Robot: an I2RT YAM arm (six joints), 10 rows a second.
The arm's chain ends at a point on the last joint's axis. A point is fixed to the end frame.
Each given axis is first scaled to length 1.
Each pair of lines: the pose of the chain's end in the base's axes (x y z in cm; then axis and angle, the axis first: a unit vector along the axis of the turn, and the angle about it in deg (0 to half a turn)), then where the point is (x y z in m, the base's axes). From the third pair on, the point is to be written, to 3 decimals.
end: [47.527 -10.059 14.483 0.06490 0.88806 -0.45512 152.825]
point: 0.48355 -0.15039 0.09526
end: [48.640 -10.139 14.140 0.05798 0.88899 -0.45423 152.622]
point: 0.49521 -0.15113 0.09186
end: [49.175 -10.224 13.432 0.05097 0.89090 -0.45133 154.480]
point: 0.499 -0.152 0.084
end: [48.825 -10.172 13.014 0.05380 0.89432 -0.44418 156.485]
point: 0.493 -0.150 0.079
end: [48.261 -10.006 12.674 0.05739 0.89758 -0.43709 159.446]
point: 0.484 -0.148 0.075
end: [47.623 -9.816 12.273 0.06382 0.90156 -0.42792 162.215]
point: 0.474 -0.145 0.069
